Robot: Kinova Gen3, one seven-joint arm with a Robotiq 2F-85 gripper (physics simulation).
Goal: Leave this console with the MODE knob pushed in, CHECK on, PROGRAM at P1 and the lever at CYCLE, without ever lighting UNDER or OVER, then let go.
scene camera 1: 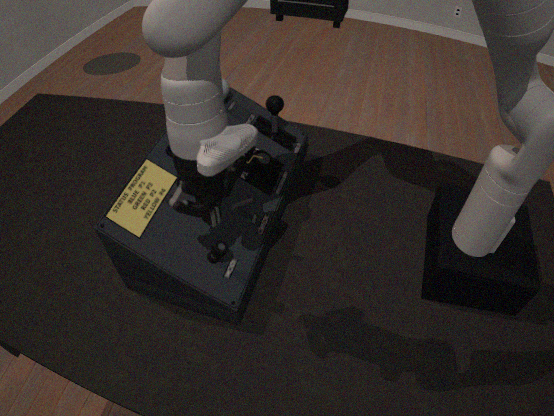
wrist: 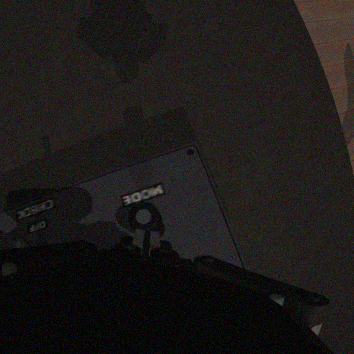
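Note:
The dark blue-grey console (scene camera 1: pixel 165 260) (wrist: pixel 200 200) stands on the mat. The black MODE knob (scene camera 1: pixel 218 251) (wrist: pixel 143 216) with a pale centre stands by its MODE label (scene camera 1: pixel 230 268) (wrist: pixel 143 195). My gripper (scene camera 1: pixel 215 217) (wrist: pixel 145 246) is shut and empty, its tips beside the knob on the side away from the label; whether they touch, I cannot tell. The CHECK label (scene camera 1: pixel 263 224) (wrist: pixel 35 210) lies in shadow; its switch position is unclear. The PROGRAM dial (scene camera 1: pixel 257 159) shows a yellowish mark, its setting unreadable. The black-balled lever (scene camera 1: pixel 274 105) stands upright in its slot. UNDER and OVER lamps cannot be made out.
A yellow card (scene camera 1: pixel 141 198) on the console pairs status colours with programs: blue P1, green P3, red P2, yellow P4. My arm covers the console's middle and back left. The arm's black base (scene camera 1: pixel 480 280) stands to the right on the dark mat (scene camera 1: pixel 150 360).

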